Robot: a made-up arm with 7 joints.
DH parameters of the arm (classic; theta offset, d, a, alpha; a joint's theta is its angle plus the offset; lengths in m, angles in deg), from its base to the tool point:
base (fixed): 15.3 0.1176 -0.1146 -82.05
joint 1: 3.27 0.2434 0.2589 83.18
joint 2: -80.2 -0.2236 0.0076 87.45
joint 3: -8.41 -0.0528 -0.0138 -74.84
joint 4: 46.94 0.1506 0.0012 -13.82
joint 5: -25.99 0 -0.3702 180
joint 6: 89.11 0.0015 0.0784 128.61
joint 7: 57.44 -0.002 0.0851 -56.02
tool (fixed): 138.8 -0.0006 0 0
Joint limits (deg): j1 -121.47..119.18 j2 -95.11..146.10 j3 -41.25..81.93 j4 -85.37..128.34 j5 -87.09..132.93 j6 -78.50..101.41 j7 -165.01..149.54
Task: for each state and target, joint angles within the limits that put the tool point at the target. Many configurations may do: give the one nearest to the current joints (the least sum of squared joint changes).
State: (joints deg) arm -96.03 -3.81 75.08 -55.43 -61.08 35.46 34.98
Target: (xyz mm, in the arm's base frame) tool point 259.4 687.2 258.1
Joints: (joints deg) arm -59.25 33.83 55.77 -46.48 -42.59 48.92 17.54
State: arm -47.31 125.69 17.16 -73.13 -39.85 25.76 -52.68
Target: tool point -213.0 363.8 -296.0
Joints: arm -31.90 109.52 57.41 -55.98 -26.98 41.11 -54.81
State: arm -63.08 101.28 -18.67 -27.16 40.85 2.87 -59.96
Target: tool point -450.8 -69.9 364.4
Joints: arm -112.31 140.95 -41.25 -56.87 41.38 12.55 -82.50
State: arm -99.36 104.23 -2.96 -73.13 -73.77 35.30 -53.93
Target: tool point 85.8 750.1 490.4
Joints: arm -78.41 103.39 -20.76 -75.41 -77.35 59.86 -63.70
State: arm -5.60 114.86 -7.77 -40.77 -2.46 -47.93 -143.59
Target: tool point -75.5 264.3 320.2
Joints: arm -2.22 109.41 -34.39 -46.57 -2.45 -48.90 -143.40
